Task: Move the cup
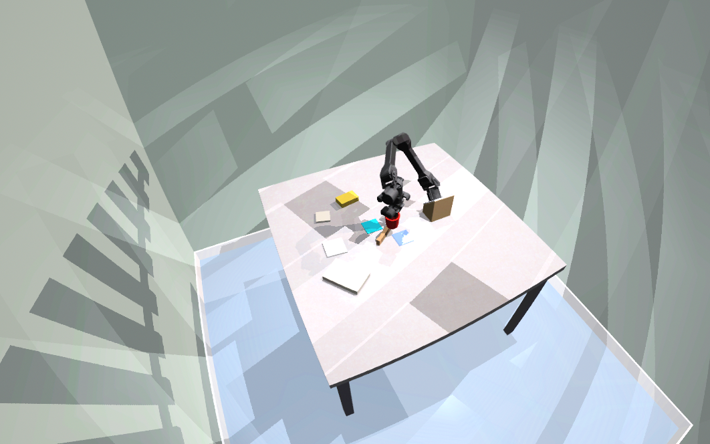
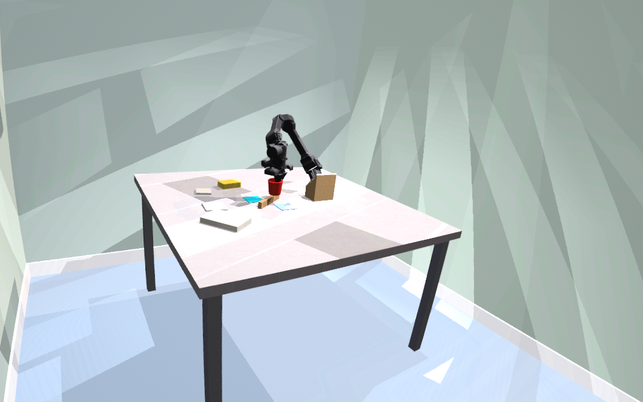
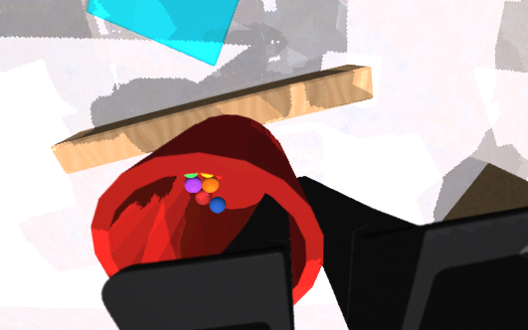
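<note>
Now: the cyan pad 10 cm below my gripper tip, 10 cm ahead of it and 7 cm to the right of it. Also, from my gripper tip: red cup 3 cm ahead, 1 cm to the left; wooden bar 8 cm below, 4 cm ahead; yellow sponge 31 cm to the right, 13 cm ahead, 7 cm below.
</note>
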